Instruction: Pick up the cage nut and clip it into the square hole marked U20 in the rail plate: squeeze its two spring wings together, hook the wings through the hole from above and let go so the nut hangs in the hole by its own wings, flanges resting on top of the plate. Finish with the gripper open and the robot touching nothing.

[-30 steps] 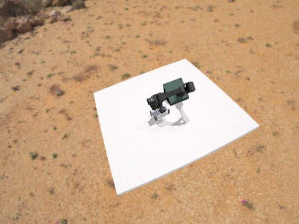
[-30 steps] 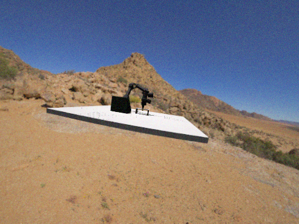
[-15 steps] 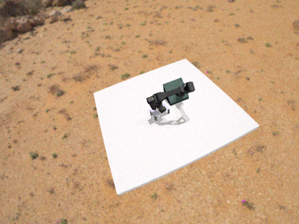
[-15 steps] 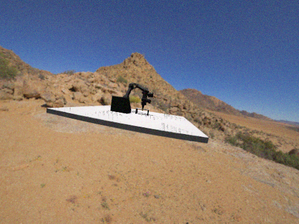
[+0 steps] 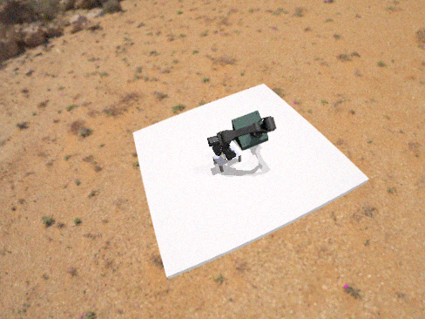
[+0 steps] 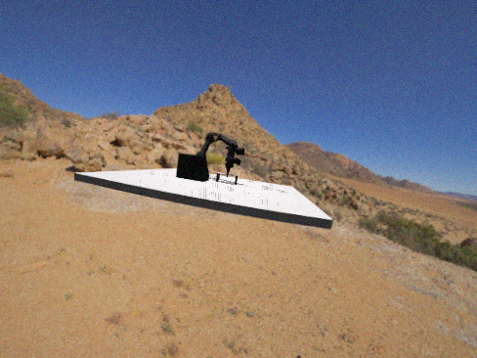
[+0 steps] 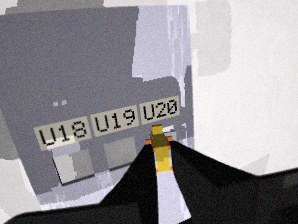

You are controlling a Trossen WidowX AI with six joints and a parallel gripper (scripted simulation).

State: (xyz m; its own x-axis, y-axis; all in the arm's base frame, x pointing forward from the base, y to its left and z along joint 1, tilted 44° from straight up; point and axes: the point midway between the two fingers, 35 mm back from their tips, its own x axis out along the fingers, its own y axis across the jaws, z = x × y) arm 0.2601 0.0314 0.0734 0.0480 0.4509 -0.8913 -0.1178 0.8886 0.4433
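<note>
Right now the cage nut is 1 cm below my gripper tip.
</note>
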